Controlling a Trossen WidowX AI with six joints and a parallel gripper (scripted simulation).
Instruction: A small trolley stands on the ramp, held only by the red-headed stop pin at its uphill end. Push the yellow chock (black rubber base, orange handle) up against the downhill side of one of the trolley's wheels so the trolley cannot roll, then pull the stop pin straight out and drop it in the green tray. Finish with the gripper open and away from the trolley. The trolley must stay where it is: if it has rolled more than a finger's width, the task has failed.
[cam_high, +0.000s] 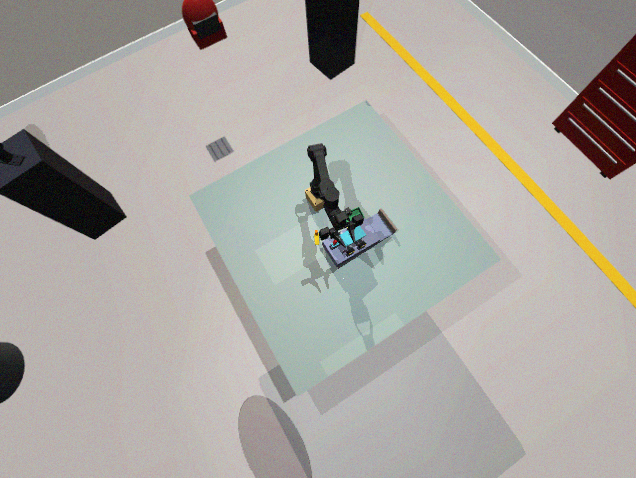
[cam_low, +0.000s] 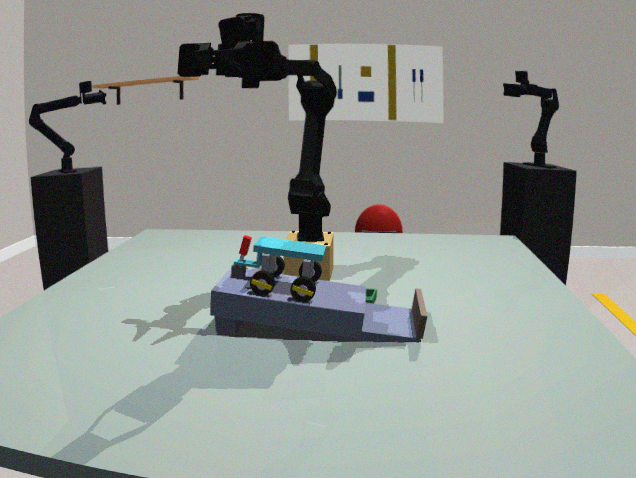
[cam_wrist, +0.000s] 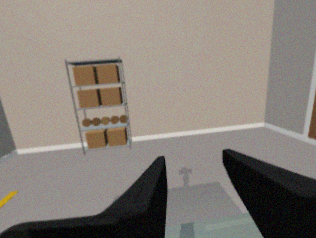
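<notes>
My gripper tip is now 260 mm past the yellow chock, 10 mm to the right of it and 490 mm above it. Also, from my gripper tip: red-headed stop pin 140 mm behind, 40 mm to the left, 380 mm below; purple ramp 110 mm behind, 130 mm to the left, 460 mm below; trolley 110 mm behind, 130 mm to the left, 400 mm below.
</notes>
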